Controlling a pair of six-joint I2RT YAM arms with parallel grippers.
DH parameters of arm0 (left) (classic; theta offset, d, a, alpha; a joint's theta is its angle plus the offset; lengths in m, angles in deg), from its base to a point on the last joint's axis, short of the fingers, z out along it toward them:
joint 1: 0 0.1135 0.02 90
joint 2: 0 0 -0.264 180
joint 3: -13.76 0 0.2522 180
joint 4: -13.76 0 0.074 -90
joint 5: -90 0 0 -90
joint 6: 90 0.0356 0 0
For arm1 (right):
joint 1: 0 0.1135 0.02 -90
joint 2: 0 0 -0.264 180
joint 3: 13.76 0 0.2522 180
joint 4: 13.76 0 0.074 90
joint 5: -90 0 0 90
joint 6: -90 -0.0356 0 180
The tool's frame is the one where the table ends.
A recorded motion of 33 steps. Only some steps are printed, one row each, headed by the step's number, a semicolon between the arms.
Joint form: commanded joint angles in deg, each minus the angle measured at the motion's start. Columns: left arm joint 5, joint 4, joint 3, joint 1, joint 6, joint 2; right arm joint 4, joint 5, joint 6, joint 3, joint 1, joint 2.
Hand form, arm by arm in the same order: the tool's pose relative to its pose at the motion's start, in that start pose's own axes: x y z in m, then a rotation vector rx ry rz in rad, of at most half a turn. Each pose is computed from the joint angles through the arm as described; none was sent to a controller.
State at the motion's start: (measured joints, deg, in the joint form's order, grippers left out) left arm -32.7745 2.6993 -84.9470 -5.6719 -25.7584 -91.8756; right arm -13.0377 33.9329 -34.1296 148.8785 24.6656 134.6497
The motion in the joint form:
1: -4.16 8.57 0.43 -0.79 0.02 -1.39; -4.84 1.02 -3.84 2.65 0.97 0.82
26: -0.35 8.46 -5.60 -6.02 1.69 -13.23; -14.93 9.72 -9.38 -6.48 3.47 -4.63
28: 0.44 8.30 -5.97 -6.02 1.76 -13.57; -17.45 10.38 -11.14 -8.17 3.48 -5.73
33: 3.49 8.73 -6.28 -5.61 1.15 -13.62; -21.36 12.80 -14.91 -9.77 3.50 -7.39
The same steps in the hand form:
1: -0.0024 -0.0050 0.0085 0.1197 -0.0495 0.0679; -0.0093 0.0159 0.0047 -0.0855 -0.0625 0.0082
26: 0.0359 0.0099 0.0760 0.1041 0.0392 0.0432; -0.0084 0.0510 0.0060 -0.2957 -0.0179 0.0456
28: 0.0357 0.0112 0.0774 0.0909 0.0350 0.0433; -0.0117 0.0554 0.0034 -0.3209 -0.0265 0.0542
33: 0.0314 0.0145 0.0763 0.0408 -0.0003 0.0377; -0.0207 0.0662 -0.0015 -0.3857 -0.0276 0.0701

